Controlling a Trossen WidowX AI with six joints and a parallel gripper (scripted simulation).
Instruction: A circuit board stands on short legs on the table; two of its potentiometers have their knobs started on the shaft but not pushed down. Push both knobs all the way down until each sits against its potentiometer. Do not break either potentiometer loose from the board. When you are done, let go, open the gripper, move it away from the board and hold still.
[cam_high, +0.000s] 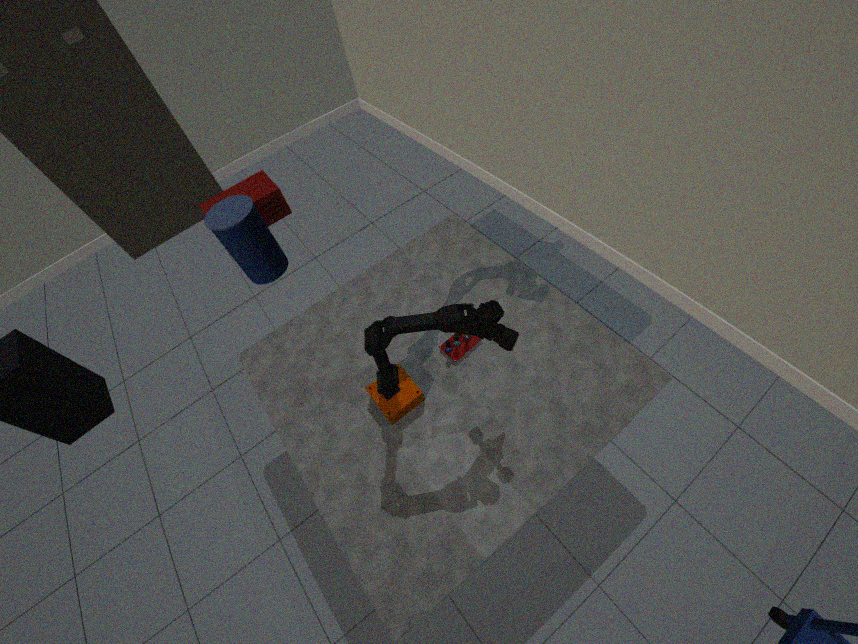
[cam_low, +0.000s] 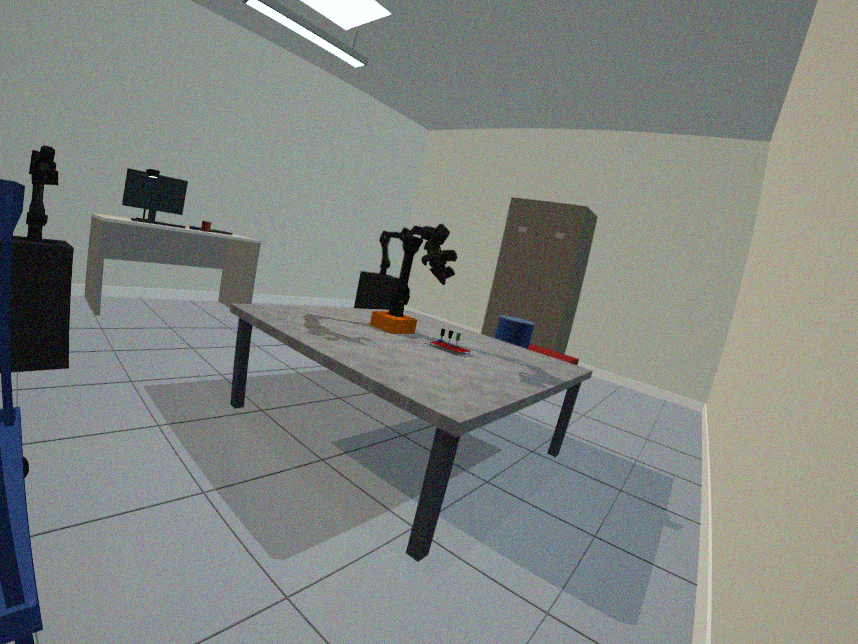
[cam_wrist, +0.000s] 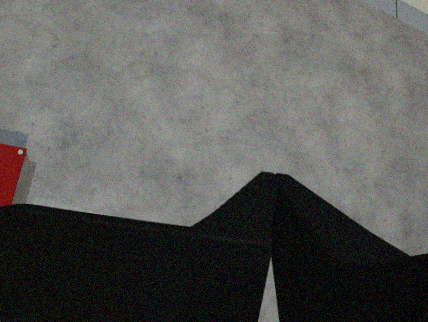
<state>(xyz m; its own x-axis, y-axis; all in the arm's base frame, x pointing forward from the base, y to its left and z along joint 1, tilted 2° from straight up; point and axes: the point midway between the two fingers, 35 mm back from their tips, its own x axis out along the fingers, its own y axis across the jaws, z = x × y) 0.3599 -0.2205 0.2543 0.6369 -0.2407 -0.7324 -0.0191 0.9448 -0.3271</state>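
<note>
My gripper tip is now 22 cm to the right of the black knob, 22 cm above it and 5 cm past it. Also, from my gripper tip: green knob (22 cm below, 21 cm to the left).
</note>
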